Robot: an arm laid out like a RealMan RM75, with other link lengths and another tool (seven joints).
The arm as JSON. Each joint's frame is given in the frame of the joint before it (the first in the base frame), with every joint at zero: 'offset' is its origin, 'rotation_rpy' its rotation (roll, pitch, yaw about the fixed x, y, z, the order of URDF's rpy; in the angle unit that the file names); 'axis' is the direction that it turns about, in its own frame. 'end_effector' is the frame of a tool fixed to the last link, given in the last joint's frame.
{
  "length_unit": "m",
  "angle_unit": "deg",
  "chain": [
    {
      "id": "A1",
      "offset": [
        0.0,
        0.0,
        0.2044
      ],
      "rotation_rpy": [
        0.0,
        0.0,
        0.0
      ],
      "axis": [
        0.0,
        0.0,
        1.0
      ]
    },
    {
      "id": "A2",
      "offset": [
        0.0,
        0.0,
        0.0
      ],
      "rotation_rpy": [
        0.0,
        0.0,
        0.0
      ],
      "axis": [
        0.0,
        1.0,
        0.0
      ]
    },
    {
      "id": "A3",
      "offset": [
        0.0,
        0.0,
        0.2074
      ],
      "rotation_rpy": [
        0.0,
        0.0,
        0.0
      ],
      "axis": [
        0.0,
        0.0,
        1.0
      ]
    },
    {
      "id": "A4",
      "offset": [
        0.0,
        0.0,
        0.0
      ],
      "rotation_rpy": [
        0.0,
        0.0,
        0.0
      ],
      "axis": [
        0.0,
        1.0,
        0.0
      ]
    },
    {
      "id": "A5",
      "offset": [
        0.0,
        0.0,
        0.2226
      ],
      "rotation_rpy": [
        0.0,
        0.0,
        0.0
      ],
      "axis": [
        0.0,
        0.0,
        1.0
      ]
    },
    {
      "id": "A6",
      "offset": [
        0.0,
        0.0,
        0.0
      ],
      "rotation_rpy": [
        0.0,
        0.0,
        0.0
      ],
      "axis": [
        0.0,
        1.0,
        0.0
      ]
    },
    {
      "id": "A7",
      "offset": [
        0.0,
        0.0,
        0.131
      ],
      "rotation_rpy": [
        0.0,
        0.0,
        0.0
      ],
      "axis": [
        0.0,
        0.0,
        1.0
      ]
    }
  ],
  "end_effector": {
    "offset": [
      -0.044,
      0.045,
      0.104
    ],
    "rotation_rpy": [
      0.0,
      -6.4,
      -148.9
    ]
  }
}
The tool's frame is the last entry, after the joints.
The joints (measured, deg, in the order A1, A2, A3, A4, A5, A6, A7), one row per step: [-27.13 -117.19 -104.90 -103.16 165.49 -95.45 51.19]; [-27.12 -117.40 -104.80 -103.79 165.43 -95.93 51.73]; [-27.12 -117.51 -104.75 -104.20 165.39 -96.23 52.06]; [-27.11 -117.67 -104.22 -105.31 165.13 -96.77 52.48]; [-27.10 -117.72 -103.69 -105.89 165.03 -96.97 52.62]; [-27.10 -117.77 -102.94 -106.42 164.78 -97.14 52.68]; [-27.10 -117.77 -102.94 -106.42 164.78 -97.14 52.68]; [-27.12 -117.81 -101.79 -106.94 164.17 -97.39 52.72]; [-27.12 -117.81 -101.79 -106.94 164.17 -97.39 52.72]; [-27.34 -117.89 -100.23 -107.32 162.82 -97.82 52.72]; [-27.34 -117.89 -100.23 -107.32 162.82 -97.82 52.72]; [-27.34 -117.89 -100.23 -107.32 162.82 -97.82 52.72]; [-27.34 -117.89 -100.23 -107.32 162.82 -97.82 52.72]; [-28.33 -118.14 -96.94 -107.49 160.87 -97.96 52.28]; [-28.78 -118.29 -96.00 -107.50 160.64 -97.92 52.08]
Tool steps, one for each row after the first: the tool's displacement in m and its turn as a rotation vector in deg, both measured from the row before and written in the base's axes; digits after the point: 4 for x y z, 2 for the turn. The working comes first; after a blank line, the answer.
Tool pose at each row, in the base's axes (x y z in m, rotation vector in deg; the steps are taken from these numbers as rounded here): [-0.2223 0.3295 0.0233 -17.67 -138.48 -36.18]; [-0.2202 0.3283 0.0232 -18.64 -138.52 -35.77]; [-0.2188 0.3276 0.0234 -19.25 -138.52 -35.55]; [-0.2140 0.3265 0.0226 -20.98 -138.56 -35.21]; [-0.2112 0.3260 0.0218 -22.07 -138.50 -34.97]; [-0.2077 0.3253 0.0196 -23.34 -138.58 -34.53]; [-0.2077 0.3253 0.0196 -23.34 -138.58 -34.53]; [-0.2029 0.3236 0.0152 -25.13 -138.94 -33.55]; [-0.2029 0.3236 0.0152 -25.13 -138.94 -33.55]; [-0.1954 0.3204 0.0068 -27.65 -140.00 -31.71]; [-0.1954 0.3204 0.0068 -27.65 -140.00 -31.71]; [-0.1954 0.3204 0.0068 -27.65 -140.00 -31.71]; [-0.1954 0.3204 0.0068 -27.65 -140.00 -31.71]; [-0.1798 0.3165 -0.0099 -32.58 -141.50 -28.64]; [-0.1751 0.3160 -0.0143 -33.97 -141.68 -27.99]

[0.0021 -0.0012 -0.0001 -0.52 0.16 -0.58]; [0.0014 -0.0007 0.0002 -0.30 0.11 -0.38]; [0.0048 -0.0011 -0.0008 -0.66 0.19 -1.15]; [0.0028 -0.0005 -0.0008 -0.41 0.20 -0.71]; [0.0035 -0.0007 -0.0022 -0.63 0.13 -0.80]; [0.0000 0.0000 0.0000 0.00 0.00 0.00]; [0.0048 -0.0017 -0.0044 -1.20 0.03 -1.04]; [0.0000 0.0000 0.0000 0.00 0.00 0.00]; [0.0075 -0.0032 -0.0084 -2.14 -0.38 -1.37]; [0.0000 0.0000 0.0000 0.00 0.00 0.00]; [0.0000 0.0000 0.0000 0.00 0.00 0.00]; [0.0000 0.0000 0.0000 0.00 0.00 0.00]; [0.0156 -0.0039 -0.0167 -3.66 -0.51 -2.80]; [0.0047 -0.0005 -0.0044 -0.82 -0.02 -0.84]
